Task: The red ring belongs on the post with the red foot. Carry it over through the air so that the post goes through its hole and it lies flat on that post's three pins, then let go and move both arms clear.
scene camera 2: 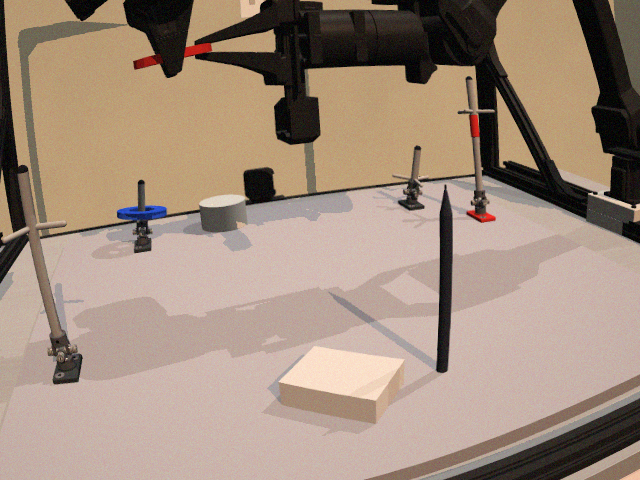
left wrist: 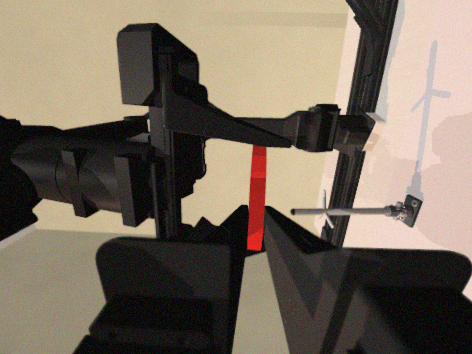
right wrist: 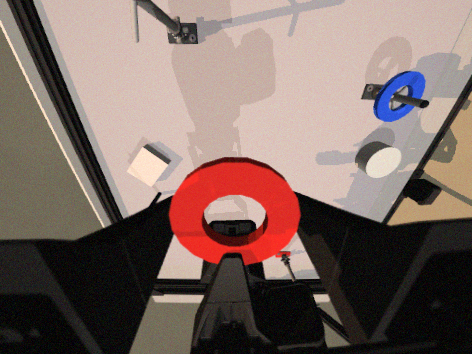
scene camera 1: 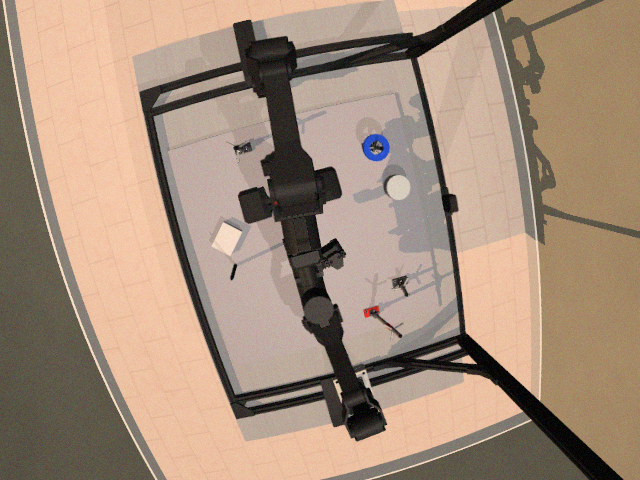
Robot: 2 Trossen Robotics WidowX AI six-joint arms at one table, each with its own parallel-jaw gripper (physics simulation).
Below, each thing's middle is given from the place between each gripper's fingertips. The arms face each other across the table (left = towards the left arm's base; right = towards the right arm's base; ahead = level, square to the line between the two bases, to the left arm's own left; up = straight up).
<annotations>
The red ring (right wrist: 226,176) is 20 mm to the right of my left hand. Round my left hand: blue ring (right wrist: 415,81) (250 mm behind, 70 mm to the right, 200 mm below); then pale block (scene camera 2: 355,386) (170 mm ahead, 60 mm to the left, 230 mm below); then black spike (scene camera 2: 446,216) (180 mm ahead, 130 mm to the left, 170 mm below).
Right now the red ring is 20 mm above my right hand. The rest, counted from my right hand: blue ring: 250 mm behind, 180 mm below, 50 mm to the right; pale block: 210 mm below, 180 mm ahead, 80 mm to the left; black spike: 180 mm ahead, 150 mm to the left, 150 mm below.
</annotations>
